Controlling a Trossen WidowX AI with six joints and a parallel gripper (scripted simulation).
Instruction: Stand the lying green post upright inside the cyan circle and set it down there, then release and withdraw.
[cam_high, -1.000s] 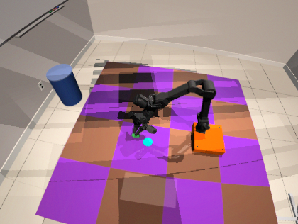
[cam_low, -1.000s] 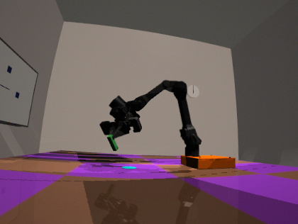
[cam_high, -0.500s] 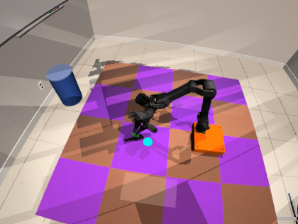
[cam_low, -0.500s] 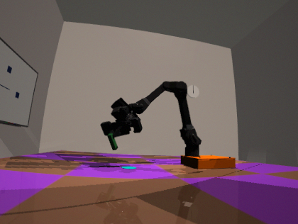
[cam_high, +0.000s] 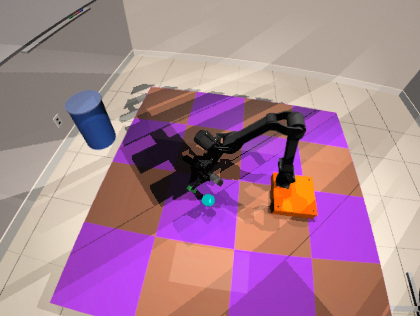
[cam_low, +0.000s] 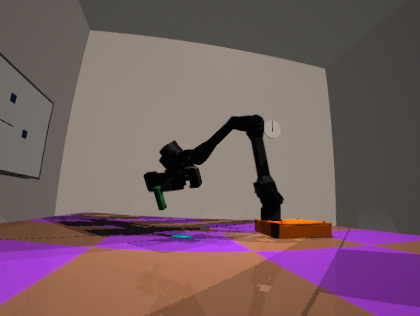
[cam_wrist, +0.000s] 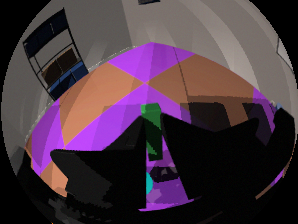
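Right now my gripper tip is 130 mm above the cyan circle, 70 mm past it and 30 mm to the left of it. The rest, counted from my gripper tip: green post (20 mm below, 10 mm to the right, 10 mm behind).
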